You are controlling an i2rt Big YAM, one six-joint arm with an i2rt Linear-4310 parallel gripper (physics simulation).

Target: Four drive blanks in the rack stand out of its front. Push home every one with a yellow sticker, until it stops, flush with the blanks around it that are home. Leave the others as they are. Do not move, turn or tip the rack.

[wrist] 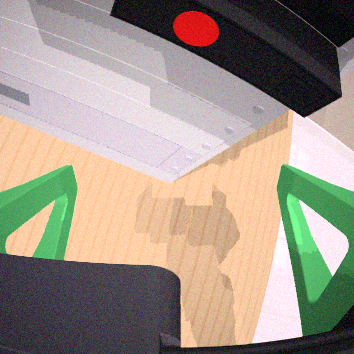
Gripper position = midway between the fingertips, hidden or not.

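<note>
A rack [161,94] is there for me to see, and so, in the same scene, is my gripper [176,175].
</note>
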